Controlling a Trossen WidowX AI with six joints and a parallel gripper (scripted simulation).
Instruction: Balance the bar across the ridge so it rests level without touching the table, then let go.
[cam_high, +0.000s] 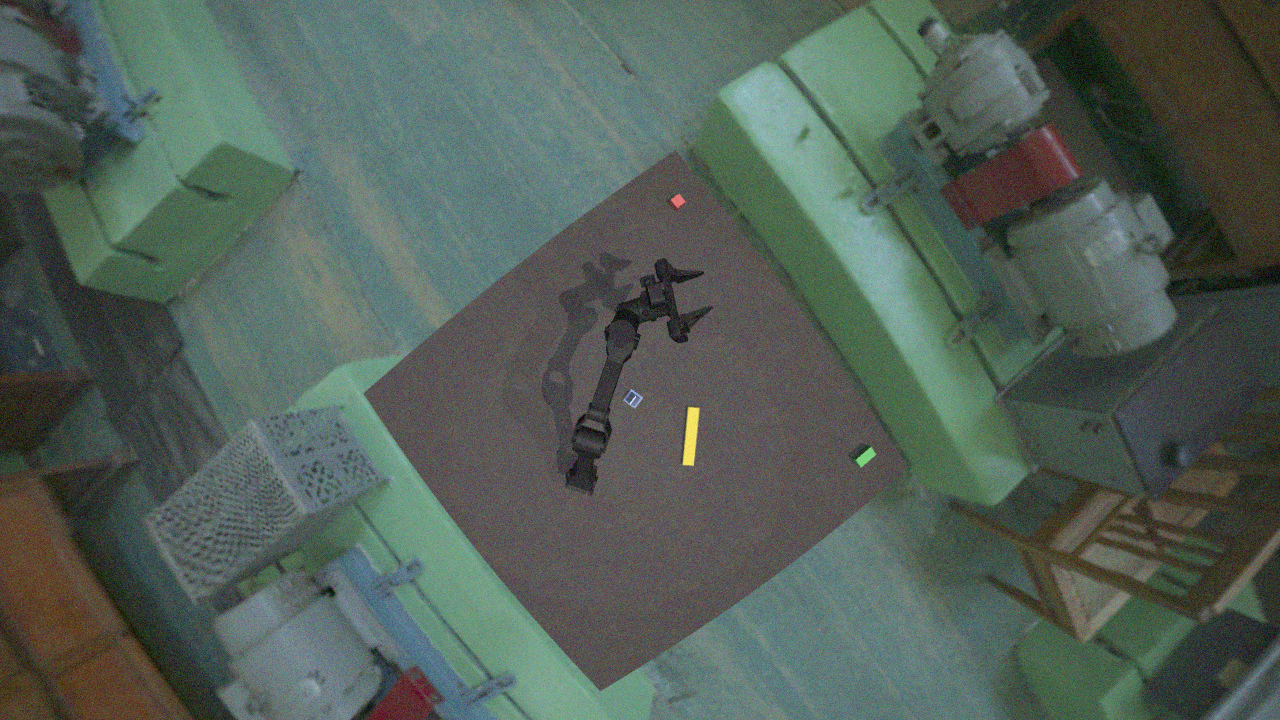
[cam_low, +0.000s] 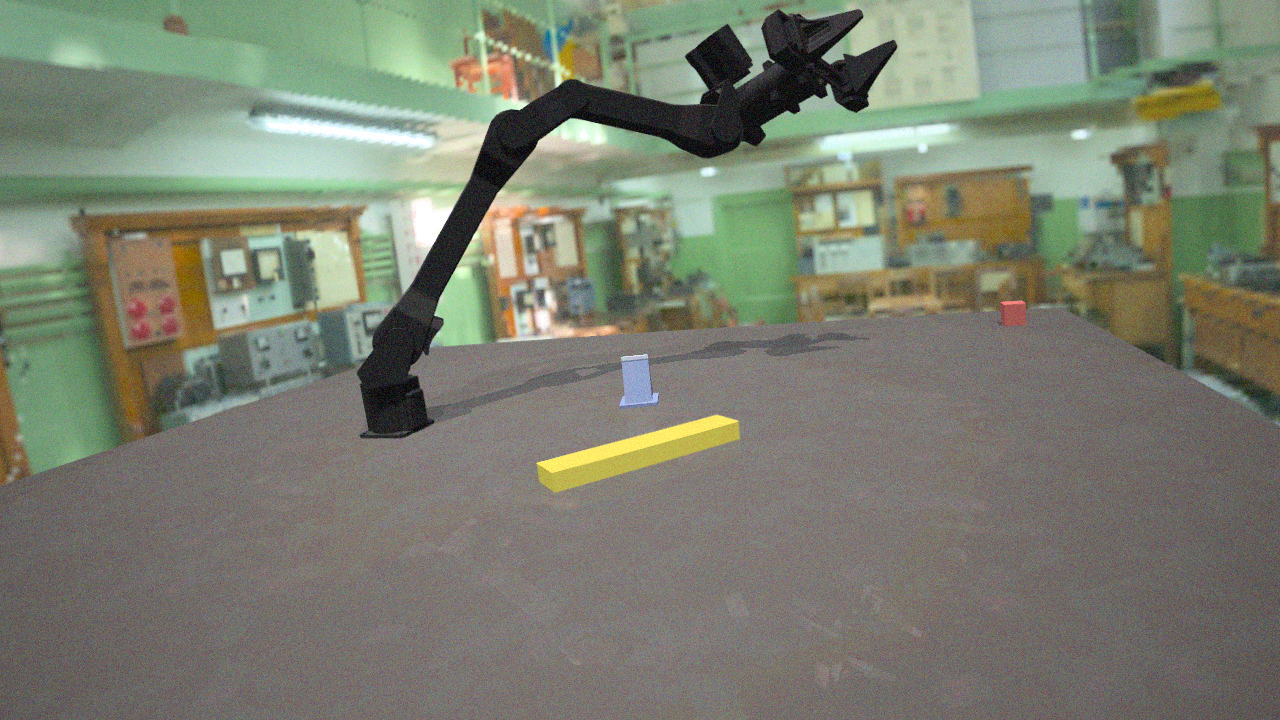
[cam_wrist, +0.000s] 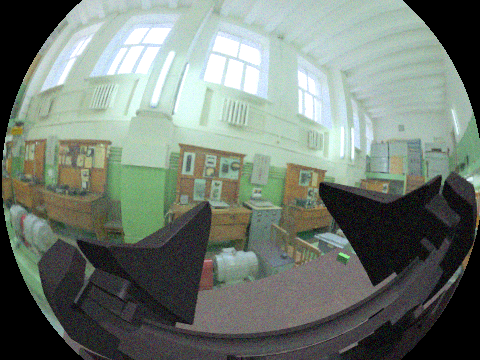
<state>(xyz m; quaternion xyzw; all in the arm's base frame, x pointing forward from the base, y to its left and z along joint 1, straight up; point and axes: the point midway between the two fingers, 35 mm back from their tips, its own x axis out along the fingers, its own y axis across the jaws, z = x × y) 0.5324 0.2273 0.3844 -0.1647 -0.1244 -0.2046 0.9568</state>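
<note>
The bar is 39 cm below my gripper tip, 31 cm to the right of it and 23 cm behind it. Also, from my gripper tip: red cube: 38 cm below, 28 cm to the left, 18 cm ahead; then green block: 72 cm to the right, 38 cm below, 18 cm ahead.
</note>
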